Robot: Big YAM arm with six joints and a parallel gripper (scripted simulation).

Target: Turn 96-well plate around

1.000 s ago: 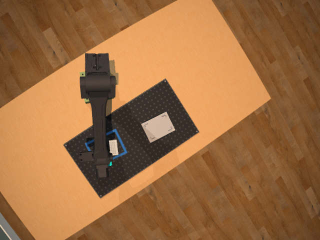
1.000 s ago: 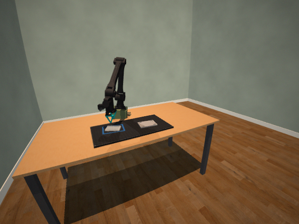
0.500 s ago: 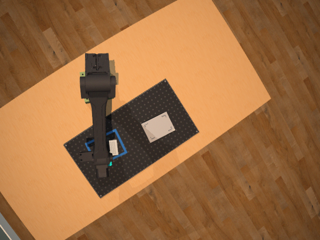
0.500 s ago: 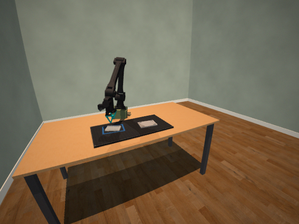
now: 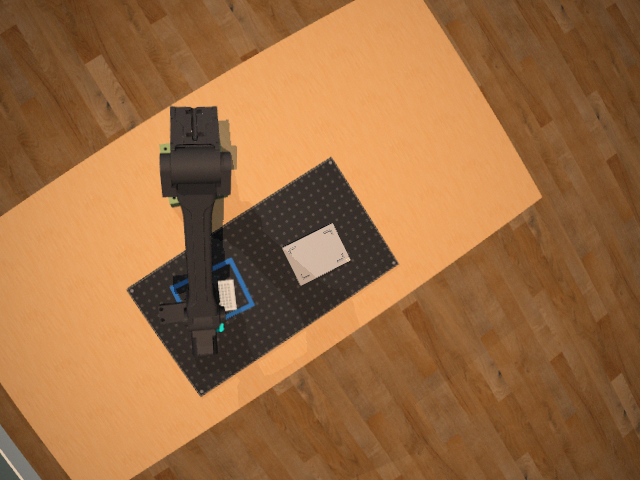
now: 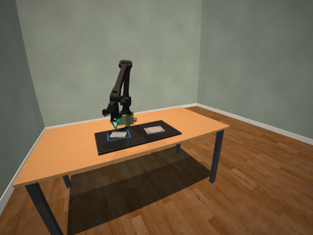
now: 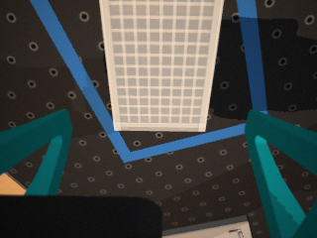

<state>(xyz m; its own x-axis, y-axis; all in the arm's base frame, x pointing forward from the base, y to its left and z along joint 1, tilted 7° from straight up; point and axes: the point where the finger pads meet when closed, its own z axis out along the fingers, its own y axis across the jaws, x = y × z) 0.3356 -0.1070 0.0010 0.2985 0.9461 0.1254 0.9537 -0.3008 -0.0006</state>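
The 96-well plate is 9 cm below my hand. Also, from my hand: plate nest N1: 1 cm ahead, 32 cm to the left, 9 cm below.
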